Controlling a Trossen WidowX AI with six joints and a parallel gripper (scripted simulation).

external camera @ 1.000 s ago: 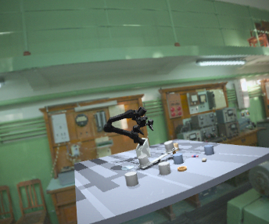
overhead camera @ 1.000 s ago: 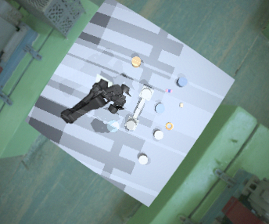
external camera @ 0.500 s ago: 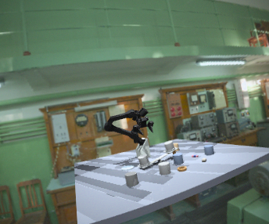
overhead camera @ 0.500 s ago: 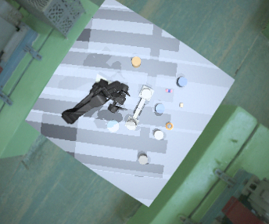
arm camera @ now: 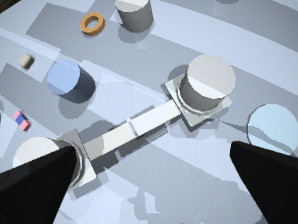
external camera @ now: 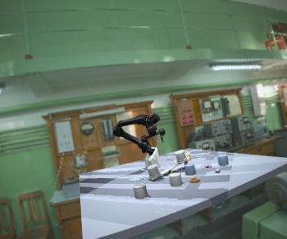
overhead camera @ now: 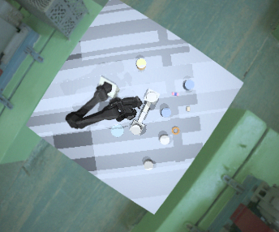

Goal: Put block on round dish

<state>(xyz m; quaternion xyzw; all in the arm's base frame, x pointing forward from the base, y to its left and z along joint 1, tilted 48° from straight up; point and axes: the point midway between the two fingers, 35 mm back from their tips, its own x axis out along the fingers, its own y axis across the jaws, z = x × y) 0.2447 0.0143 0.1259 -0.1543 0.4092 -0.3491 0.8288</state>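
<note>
Right now the pale green block is 180 mm below my gripper tip, 100 mm to the right of it and 60 mm ahead of it. From my gripper tip the other things lie so: white cup 170 mm to the left, 110 mm below, 60 mm ahead; round pale-blue dish 220 mm below, 180 mm to the right, 70 mm behind; yellow cylinder 340 mm to the left, 180 mm below, 120 mm behind.
</note>
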